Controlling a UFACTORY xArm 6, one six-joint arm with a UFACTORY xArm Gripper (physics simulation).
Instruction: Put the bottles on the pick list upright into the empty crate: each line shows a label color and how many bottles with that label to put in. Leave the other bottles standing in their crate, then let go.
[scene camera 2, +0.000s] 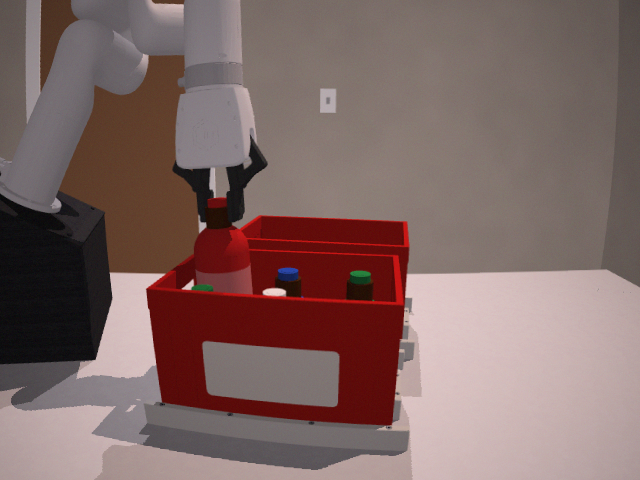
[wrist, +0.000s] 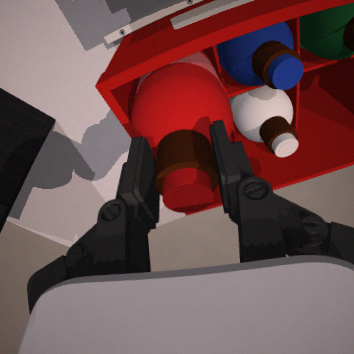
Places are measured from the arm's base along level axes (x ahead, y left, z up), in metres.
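Where they show: gripper, between the fingertips: (scene camera 2: 221, 220) (wrist: 181, 148); arm's base, origin of its link: (scene camera 2: 27, 197).
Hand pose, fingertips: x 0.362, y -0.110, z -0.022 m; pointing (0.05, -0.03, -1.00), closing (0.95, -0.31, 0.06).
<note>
Each offset is from my fingertips to the top centre of the thing. "spot": to the spot under its first point. Level surfaces: height alone.
My gripper (scene camera 2: 221, 215) (wrist: 181, 148) is shut on the dark neck of a bottle with a red cap and red label {spot: 0.006 m ahead, 0.043 m right, 0.027 m down} (scene camera 2: 222, 249) (wrist: 180, 102). The bottle is upright, its shoulder above the rim of the front red crate {0.083 m ahead, 0.070 m right, 0.047 m down} (scene camera 2: 175, 341) (wrist: 150, 56); its lower part is hidden inside. In that crate stand a blue-capped bottle {0.087 m ahead, 0.028 m right, 0.059 m down} (scene camera 2: 287, 283) (wrist: 255, 55), a white-capped bottle {0.073 m ahead, 0.109 m right, 0.059 m down} (scene camera 2: 273, 292) (wrist: 262, 112), a green-capped bottle {0.178 m ahead, 0.042 m right, 0.059 m down} (scene camera 2: 359, 286) (wrist: 327, 35) at the right and another green-capped bottle {0.012 m back, 0.097 m right, 0.059 m down} (scene camera 2: 202, 288) at the near left. The second red crate {0.144 m ahead, 0.162 m left, 0.047 m down} (scene camera 2: 330, 232) is behind; its floor is hidden. The pick list does not show.
The crates stand close together, one behind the other, on the pale table {0.222 m down} (scene camera 2: 516, 361). A light grey strip {spot: 0.077 m ahead, 0.174 m right, 0.200 m down} (scene camera 2: 279, 428) runs along the front crate's base, and more grey pieces lie along the right side. The robot's black base block (scene camera 2: 46, 299) stands at the left.
</note>
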